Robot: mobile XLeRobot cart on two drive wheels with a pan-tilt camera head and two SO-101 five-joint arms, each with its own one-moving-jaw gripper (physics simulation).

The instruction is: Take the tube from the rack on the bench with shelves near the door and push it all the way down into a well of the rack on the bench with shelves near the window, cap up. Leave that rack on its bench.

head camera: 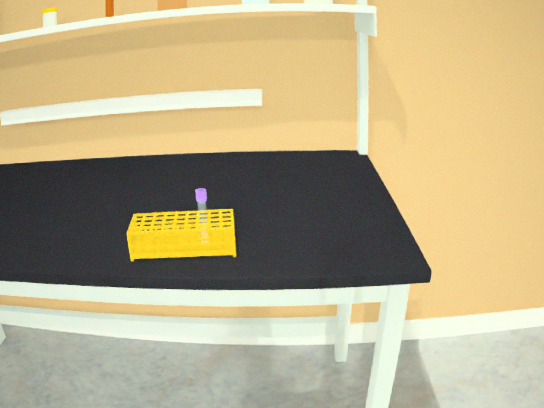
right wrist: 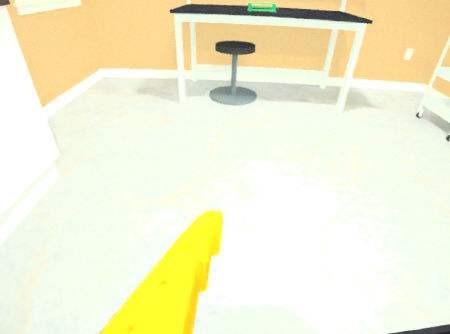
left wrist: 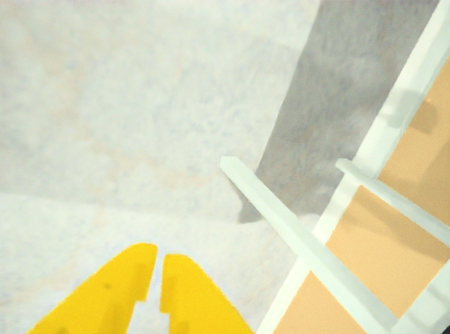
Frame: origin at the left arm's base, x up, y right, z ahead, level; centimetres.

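Seen in the pictures: left hand, tool point: (left wrist: 152,265); right hand, tool point: (right wrist: 221,228).
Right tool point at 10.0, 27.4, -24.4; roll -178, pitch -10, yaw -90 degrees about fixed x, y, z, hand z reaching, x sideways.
A point is followed by its place in that frame, as x, y, z.
A clear tube with a purple cap (head camera: 201,195) @(9.9, 9.3, 88.3) stands upright, cap up, in a yellow rack (head camera: 182,245) @(1.5, 5.3, 85.7) on a black-topped bench (head camera: 310,220) @(-1.3, 30.6, 100.1) in the head view. The tube is in the right part of the rack, its cap well above the rack's top. A green rack (right wrist: 262,7) @(1.7, -19.3, -245.6) lies on another black-topped bench (right wrist: 310,15) @(-1.3, -53.1, -231.7) far off in the right wrist view. My left gripper (left wrist: 160,254) @(-3.9, -0.2, 27.8) is shut and empty, over the floor beside white bench legs. My right gripper shows one notched jaw in the right wrist view, so it is fully open, with nothing at it.
Above the yellow rack's bench are a shelf (head camera: 200,12) @(43.0, 8.6, 124.5) with several items and a white wall strip (head camera: 150,102) @(16.4, -8.9, 152.7). A stool (right wrist: 235,48) @(-29.3, -0.3, -247.8) stands under the far bench. A white cabinet (right wrist: 22,125) @(-36.6, 107.8, -126.8) is at the left and part of a wheeled cart (right wrist: 437,104) @(-57.9, -166.2, -202.7) at the right.
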